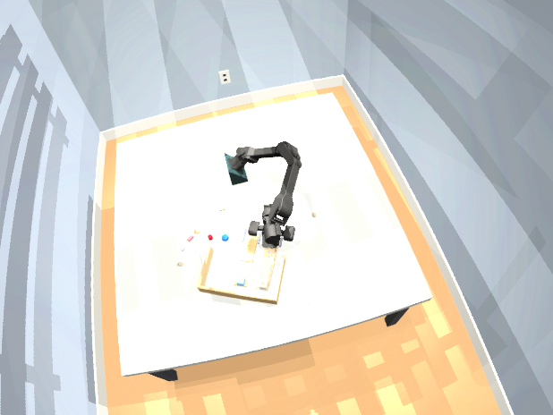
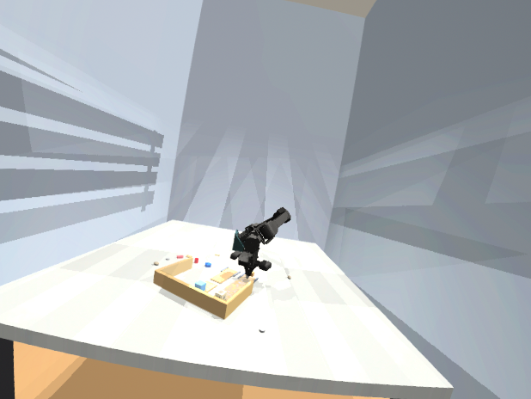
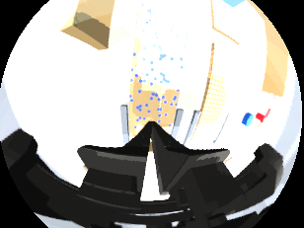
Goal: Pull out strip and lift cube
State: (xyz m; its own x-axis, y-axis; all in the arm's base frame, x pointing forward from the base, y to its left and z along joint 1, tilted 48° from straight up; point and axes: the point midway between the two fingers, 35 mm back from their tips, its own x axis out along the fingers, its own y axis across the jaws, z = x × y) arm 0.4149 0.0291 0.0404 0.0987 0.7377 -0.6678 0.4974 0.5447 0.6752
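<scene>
Now: the dotted strip 8 cm ahead of my gripper tip and 5 cm to the right of it. Round my gripper tip: labelled cube (18 cm ahead, 10 cm to the right, 2 cm above); blue disc (19 cm to the right, 9 cm behind); red disc (25 cm to the right, 11 cm behind, 1 cm above).
</scene>
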